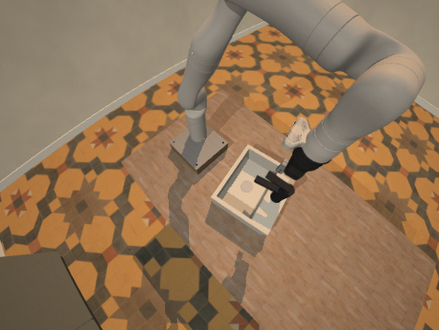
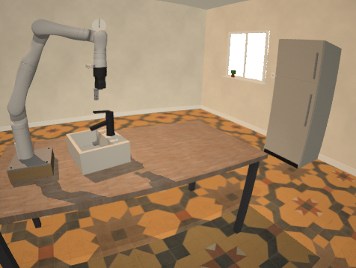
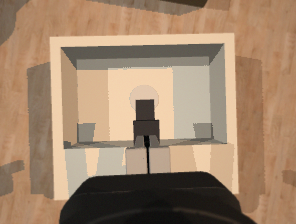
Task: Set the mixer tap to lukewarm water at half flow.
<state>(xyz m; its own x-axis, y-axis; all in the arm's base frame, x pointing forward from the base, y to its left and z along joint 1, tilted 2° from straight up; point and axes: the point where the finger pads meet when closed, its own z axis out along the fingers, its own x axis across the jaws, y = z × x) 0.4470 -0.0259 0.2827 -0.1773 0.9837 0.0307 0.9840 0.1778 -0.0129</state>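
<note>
Now: hand 9 cm above the black lever, 3 cm short of it and 1 cm to the right of it. From my hand the other things lie so: sink basin: 32 cm below, 4 cm behind, 1 cm to the right; then black mixer tap: 13 cm below, 5 cm ahead, 1 cm to the left.
</note>
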